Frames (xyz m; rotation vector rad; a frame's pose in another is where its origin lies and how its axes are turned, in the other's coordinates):
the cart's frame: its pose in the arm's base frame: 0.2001 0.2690 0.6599 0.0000 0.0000 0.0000
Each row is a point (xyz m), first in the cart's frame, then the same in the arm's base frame.
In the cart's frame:
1: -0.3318 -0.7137 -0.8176
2: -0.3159 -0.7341 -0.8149
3: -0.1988 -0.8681 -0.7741
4: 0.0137 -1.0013 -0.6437
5: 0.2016 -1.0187 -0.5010
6: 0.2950 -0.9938 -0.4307
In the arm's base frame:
1: -0.1317 -0.4447 -0.1577
2: -0.1158 -0.4651 -0.1550
3: 0.0013 -0.5991 -0.1142
4: 0.2138 -0.7323 0.0162
5: 0.4017 -0.7497 0.1589
6: 0.4951 -0.7248 0.2292

